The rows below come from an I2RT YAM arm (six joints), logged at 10 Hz.
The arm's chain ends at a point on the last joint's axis. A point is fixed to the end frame.
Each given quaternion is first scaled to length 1.
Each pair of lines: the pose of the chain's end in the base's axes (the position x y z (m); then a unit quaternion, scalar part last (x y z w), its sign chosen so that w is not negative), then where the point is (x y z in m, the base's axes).
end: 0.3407, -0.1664, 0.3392, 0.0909, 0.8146, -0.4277, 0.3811
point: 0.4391 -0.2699 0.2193
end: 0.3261, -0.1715, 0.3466, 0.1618, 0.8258, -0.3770, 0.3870
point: 0.4265 -0.2640 0.2194
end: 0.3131, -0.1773, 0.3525, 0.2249, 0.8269, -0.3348, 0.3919
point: 0.4163 -0.2615 0.2219
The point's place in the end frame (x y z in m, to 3 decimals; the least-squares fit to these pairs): 0.034 0.058 0.174
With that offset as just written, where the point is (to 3 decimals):
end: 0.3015, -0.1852, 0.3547, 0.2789, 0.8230, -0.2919, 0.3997
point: 0.410 -0.261 0.223
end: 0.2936, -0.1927, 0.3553, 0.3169, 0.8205, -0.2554, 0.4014
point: 0.406 -0.260 0.223
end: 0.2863, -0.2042, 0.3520, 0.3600, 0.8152, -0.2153, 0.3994
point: 0.402 -0.264 0.219
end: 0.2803, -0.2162, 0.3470, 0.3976, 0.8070, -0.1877, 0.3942
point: 0.398 -0.271 0.213
